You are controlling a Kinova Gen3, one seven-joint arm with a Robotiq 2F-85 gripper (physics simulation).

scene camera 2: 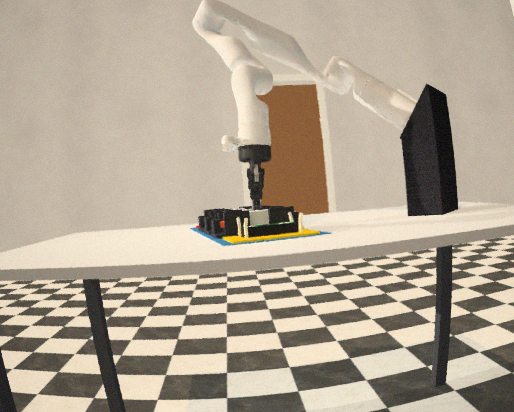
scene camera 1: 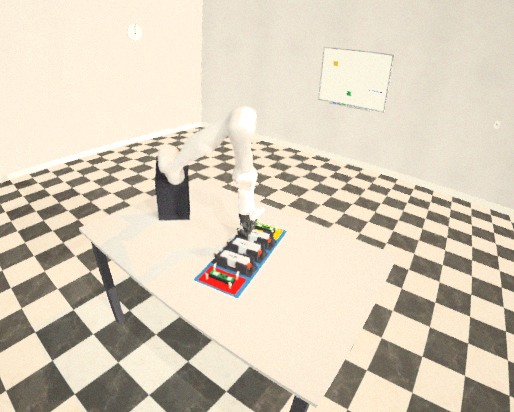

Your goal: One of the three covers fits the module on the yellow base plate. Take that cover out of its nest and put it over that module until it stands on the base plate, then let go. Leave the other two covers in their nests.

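Places are measured from the arm's base along level axes (x back, y right, z up), in metres.
Pixels of known places: gripper, between the fingertips: (scene camera 1: pixel 248 239); arm's base, origin of its link: (scene camera 2: pixel 416 121) (scene camera 1: pixel 175 175).
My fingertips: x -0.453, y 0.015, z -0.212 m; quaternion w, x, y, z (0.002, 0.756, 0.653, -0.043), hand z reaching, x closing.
Ahead of a thing's pixels: the offset from my fingertips to its top centre. "spot": to the spot under its first point.
Three pale covers sit in black nests in a row: the near one {dx -0.028, dy +0.162, dz +0.015 m} (scene camera 1: pixel 233 260), the middle one {dx -0.021, dy +0.054, dz +0.015 m} (scene camera 1: pixel 246 246) and the far one {spot: dx -0.063, dy -0.023, dz +0.019 m} (scene camera 1: pixel 262 238), next to the yellow base plate (scene camera 1: pixel 278 234) (scene camera 2: pixel 305 233). One pale cover {spot: dx -0.008, dy -0.075, dz +0.001 m} (scene camera 2: pixel 259 217) shows in scene camera 2. A module with a green top {dx -0.006, dy -0.161, dz -0.009 m} (scene camera 1: pixel 265 228) (scene camera 2: pixel 272 230) stands on the yellow plate among pale posts. My gripper (scene camera 1: pixel 246 235) (scene camera 2: pixel 256 206) points down, shut and empty, low over the row at the far cover's left end. Its fingertips are small and partly hidden; whether they touch anything I cannot tell.
A red base plate {spot: dx -0.103, dy +0.275, dz -0.030 m} (scene camera 1: pixel 235 286) with another green module {spot: dx -0.035, dy +0.275, dz -0.009 m} (scene camera 1: pixel 221 276) and posts lies at the row's near end. Both plates and the nests stand on a blue board (scene camera 1: pixel 250 281) (scene camera 2: pixel 210 237). Black nest walls rise close around the covers. The arm's black pedestal (scene camera 1: pixel 172 197) (scene camera 2: pixel 429 160) stands on the table.
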